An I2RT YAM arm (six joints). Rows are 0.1 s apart.
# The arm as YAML. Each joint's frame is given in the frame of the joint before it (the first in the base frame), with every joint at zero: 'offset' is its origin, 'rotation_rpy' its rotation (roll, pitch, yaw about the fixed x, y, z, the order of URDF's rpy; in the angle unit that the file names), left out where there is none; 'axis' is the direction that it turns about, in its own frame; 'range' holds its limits. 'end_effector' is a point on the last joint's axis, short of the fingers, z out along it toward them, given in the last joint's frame.
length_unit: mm
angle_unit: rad
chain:
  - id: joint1
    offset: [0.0, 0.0, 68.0]
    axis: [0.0, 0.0, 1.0]
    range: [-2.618, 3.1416]
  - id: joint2
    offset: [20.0, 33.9, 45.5]
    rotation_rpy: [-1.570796, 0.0, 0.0]
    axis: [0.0, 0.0, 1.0]
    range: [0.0, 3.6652]
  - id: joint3
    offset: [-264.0, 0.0, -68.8]
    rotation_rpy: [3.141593, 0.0, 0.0]
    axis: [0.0, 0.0, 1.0]
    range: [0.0, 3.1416]
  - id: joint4
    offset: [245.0, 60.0, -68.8]
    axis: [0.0, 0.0, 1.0]
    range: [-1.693, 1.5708]
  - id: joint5
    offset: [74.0, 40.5, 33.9]
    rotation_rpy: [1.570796, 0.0, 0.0]
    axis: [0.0, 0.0, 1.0]
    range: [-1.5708, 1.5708]
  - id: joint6
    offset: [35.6, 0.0, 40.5]
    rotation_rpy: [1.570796, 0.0, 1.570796]
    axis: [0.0, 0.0, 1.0]
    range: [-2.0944, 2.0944]
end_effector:
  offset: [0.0, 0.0, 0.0]
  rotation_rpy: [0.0, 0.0, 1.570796]
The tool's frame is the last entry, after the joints.
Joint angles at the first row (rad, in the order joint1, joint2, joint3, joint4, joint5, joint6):
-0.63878, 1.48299, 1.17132, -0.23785, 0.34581, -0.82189
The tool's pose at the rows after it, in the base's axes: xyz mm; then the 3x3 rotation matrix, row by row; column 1 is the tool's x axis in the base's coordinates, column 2 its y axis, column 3 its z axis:
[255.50, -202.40, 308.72], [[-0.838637, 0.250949, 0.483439], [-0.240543, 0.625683, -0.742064], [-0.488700, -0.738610, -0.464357]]
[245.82, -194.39, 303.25], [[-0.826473, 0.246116, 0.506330], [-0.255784, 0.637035, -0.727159], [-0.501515, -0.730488, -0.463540]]
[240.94, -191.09, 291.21], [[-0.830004, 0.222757, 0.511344], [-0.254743, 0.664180, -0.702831], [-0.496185, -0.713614, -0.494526]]
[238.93, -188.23, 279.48], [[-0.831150, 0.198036, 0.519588], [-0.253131, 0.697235, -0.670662], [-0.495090, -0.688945, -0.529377]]
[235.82, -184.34, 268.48], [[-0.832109, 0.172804, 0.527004], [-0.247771, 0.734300, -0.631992], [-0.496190, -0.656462, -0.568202]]
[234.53, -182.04, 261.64], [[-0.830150, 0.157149, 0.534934], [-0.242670, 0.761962, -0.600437], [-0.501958, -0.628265, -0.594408]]
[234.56, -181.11, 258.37], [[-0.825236, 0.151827, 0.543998], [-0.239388, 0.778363, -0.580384], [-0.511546, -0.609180, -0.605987]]
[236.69, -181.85, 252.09], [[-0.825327, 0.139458, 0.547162], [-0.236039, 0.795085, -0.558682], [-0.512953, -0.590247, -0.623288]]
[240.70, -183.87, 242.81], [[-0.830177, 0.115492, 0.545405], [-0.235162, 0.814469, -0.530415], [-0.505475, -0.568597, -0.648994]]
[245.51, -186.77, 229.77], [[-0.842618, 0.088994, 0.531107], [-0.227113, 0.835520, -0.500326], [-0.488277, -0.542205, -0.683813]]
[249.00, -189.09, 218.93], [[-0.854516, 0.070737, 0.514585], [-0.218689, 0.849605, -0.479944], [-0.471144, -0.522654, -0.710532]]
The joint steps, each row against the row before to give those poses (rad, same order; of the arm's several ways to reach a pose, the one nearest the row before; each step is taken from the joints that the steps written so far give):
0.00266, -0.06525, -0.04540, 0.01945, -0.03091, 0.00725
-0.00077, -0.04958, -0.06370, 0.01984, -0.02747, 0.00076
-0.00378, -0.01411, -0.04616, -0.00077, -0.02668, 0.00306
-0.00001, -0.00192, -0.03396, -0.00534, -0.03167, 0.00915
0.00000, -0.00571, -0.03243, -0.01600, -0.03624, 0.01335
0.00001, -0.00001, -0.01678, -0.01221, -0.03051, 0.01298
-0.00001, 0.00231, -0.00686, -0.00305, -0.02175, 0.01106
-0.00002, 0.01752, -0.00458, 0.00188, -0.01947, 0.00609
0.00003, 0.03244, -0.00075, 0.00153, -0.02172, -0.00075
-0.00002, 0.04542, 0.00000, -0.00036, -0.01566, -0.00001
-0.00001, 0.03736, 0.00001, 0.00036, -0.00649, -0.00001

